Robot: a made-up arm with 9 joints.
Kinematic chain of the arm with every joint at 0, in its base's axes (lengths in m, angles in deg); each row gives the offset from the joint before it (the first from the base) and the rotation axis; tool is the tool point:
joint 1: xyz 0 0 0.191 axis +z
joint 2: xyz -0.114 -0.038 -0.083 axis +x
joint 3: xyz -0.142 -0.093 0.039 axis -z
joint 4: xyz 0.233 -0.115 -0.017 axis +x
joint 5: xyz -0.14 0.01 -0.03 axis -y
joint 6: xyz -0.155 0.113 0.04 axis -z
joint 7: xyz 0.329 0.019 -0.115 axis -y
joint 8: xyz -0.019 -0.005 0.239 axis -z
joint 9: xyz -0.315 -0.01 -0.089 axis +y
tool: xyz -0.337 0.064 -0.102
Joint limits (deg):
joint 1: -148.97..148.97
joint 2: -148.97..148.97
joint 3: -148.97..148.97
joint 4: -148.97..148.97
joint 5: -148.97..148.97
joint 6: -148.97..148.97
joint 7: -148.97..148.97
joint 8: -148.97..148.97
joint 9: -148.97..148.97
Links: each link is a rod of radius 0.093 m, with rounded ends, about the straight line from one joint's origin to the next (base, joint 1, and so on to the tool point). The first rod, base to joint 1, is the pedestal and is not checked.
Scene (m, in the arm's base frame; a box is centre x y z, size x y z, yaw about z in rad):
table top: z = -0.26
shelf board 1: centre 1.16 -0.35 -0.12 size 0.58 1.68 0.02 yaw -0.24
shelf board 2: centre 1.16 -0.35 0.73 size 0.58 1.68 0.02 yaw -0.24
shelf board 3: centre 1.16 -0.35 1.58 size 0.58 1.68 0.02 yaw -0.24
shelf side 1: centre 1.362 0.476 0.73 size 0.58 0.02 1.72 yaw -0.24
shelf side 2: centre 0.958 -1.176 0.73 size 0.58 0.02 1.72 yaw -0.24
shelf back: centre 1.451 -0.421 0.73 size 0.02 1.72 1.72 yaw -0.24
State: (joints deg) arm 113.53 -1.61 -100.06 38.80 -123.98 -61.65 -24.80 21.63 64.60
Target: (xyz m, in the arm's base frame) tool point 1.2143 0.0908 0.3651
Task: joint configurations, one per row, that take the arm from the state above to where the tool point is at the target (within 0.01 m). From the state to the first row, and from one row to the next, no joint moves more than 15 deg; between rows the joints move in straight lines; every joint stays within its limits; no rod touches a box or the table.
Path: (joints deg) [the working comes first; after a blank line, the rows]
Joints at the target: 148.97 22.80 -148.97 34.31 -130.76 -59.87 -82.30 49.92 74.38
Straight joint move there: clear.

1: 122.39 4.49 -112.29 37.68 -125.68 -61.21 -39.18 28.70 67.05
2: 131.25 10.60 -124.52 36.55 -127.37 -60.76 -53.55 35.77 69.49
3: 140.11 16.70 -136.74 35.43 -129.07 -60.32 -67.93 42.85 71.94
4: 148.97 22.80 -148.97 34.31 -130.76 -59.87 -82.30 49.92 74.38

